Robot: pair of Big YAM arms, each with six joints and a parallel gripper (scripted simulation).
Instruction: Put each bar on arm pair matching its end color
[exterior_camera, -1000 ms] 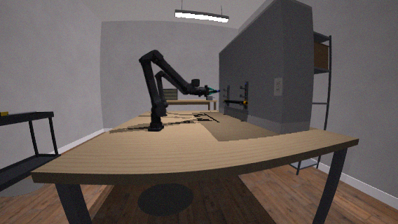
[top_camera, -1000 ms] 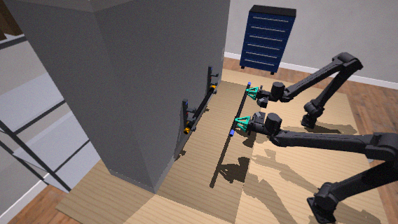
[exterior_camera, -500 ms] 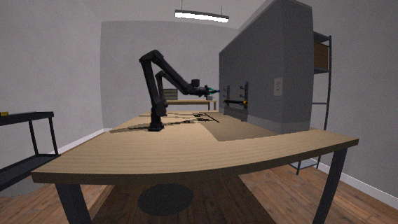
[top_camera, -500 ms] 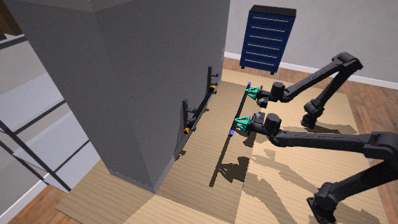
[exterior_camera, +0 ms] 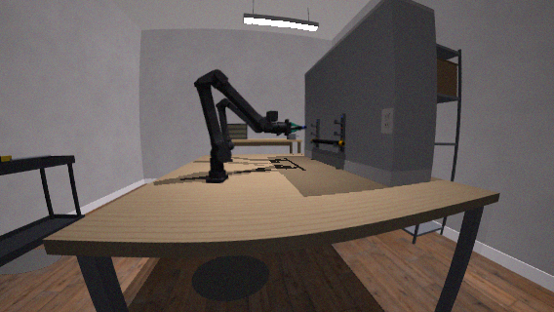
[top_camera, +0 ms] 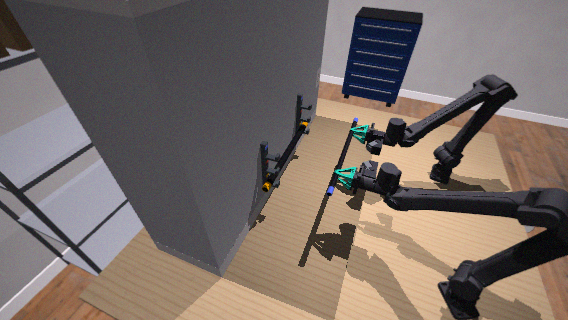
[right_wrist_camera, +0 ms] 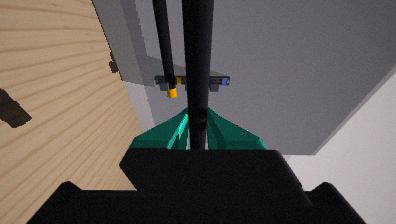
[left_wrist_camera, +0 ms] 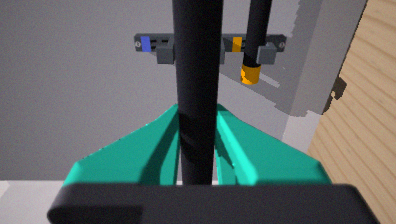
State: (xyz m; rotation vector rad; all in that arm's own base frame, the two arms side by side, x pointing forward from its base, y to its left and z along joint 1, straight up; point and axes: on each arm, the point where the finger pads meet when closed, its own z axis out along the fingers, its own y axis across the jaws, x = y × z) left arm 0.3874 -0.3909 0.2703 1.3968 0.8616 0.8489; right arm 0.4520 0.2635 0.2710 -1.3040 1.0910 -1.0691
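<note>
My left hand is 10 mm past the blue-ended bar and 150 mm to the left of it. Round my left hand: orange-ended bar: 250 mm ahead, 160 mm to the right, 90 mm below; then grey wall block: 430 mm ahead, 200 mm to the right, 180 mm above.
</note>
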